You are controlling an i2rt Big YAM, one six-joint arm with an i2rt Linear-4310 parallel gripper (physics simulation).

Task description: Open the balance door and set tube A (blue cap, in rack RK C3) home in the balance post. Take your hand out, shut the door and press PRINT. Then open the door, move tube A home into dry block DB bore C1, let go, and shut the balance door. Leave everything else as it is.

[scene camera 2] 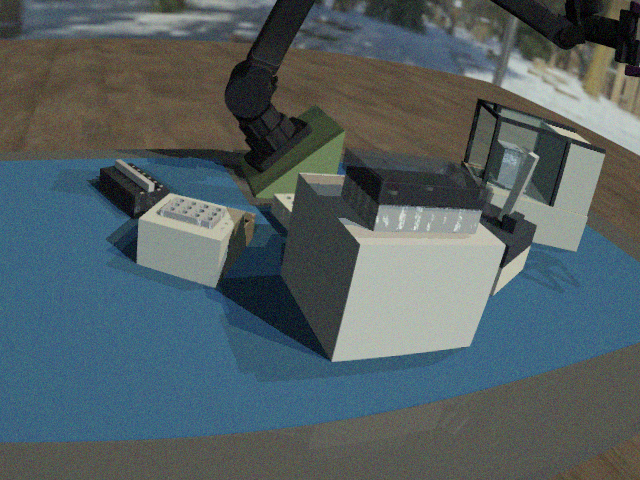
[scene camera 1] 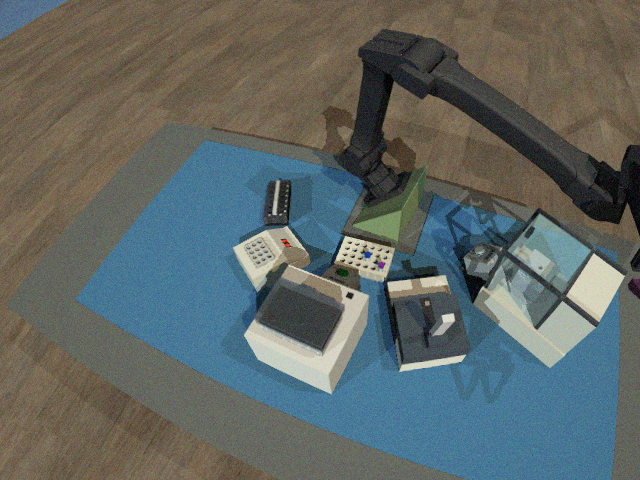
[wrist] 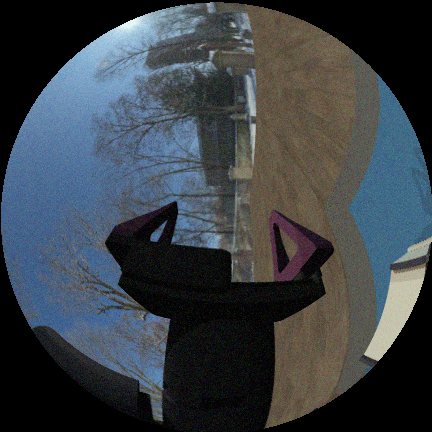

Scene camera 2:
glass-box balance
large box with dark lid
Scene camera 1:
glass-box balance
large box with dark lid
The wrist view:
my gripper
glass-box balance
